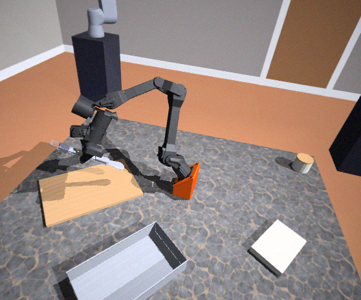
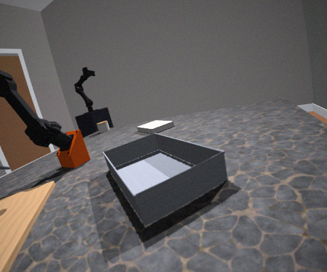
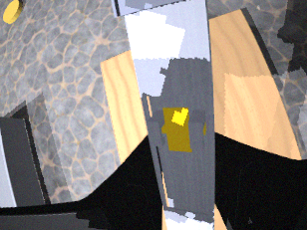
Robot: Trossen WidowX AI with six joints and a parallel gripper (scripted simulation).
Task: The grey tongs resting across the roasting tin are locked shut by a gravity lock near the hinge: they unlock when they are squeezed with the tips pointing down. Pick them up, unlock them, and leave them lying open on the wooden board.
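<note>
Now: gripper tip 40 mm below the yellow lock piece, 10 mm to the left of it and 10 mm past it. Round my gripper tip: white flat block (760 mm to the left, 140 mm below, 10 mm ahead); wooden board (150 mm below, 20 mm behind, 10 mm to the left); grey roasting tin (300 mm to the left, 260 mm ahead, 130 mm below).
</note>
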